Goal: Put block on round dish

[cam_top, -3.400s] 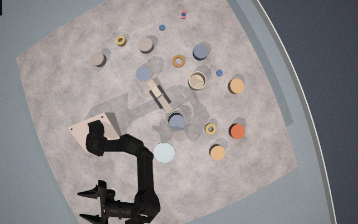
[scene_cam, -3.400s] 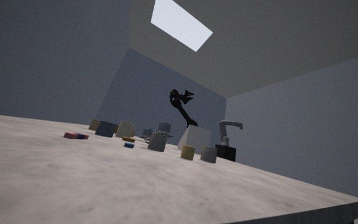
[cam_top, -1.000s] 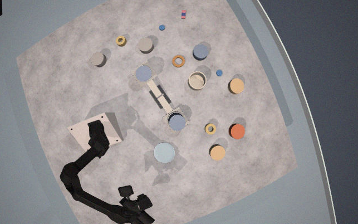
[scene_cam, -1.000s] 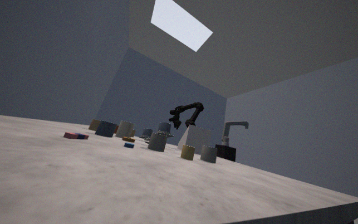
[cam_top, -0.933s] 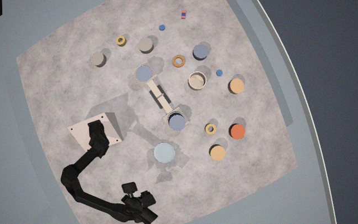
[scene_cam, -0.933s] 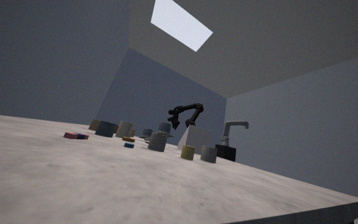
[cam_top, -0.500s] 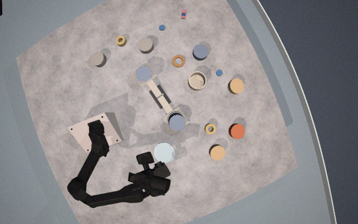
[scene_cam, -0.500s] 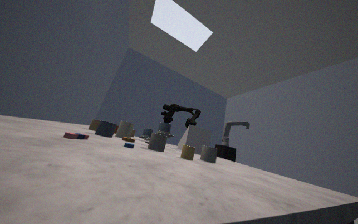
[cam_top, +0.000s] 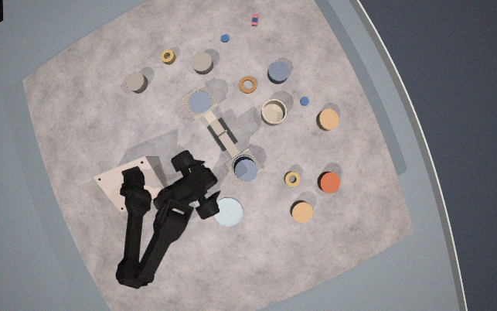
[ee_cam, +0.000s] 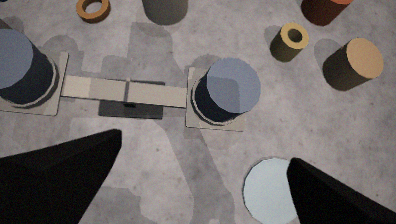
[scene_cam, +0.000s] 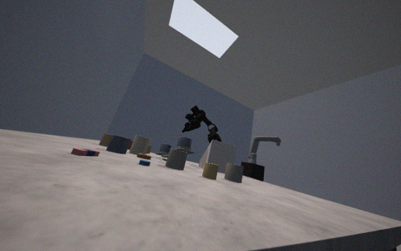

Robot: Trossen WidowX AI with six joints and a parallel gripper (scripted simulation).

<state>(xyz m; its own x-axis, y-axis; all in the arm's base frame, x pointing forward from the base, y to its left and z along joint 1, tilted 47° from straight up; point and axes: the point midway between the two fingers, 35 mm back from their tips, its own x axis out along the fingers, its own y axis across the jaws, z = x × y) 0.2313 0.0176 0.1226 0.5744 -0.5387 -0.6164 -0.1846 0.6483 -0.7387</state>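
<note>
My gripper tip is now 18 cm above the green block, 9 cm short of it and 1 cm to the left of it. The rest, counted from my gripper tip: pale blue round dish (21 cm below, 14 cm to the right, 1 cm behind); balance beam (18 cm below, 12 cm to the left, 6 cm ahead); beige cup (23 cm ahead, 18 cm below, 14 cm to the left).
</note>
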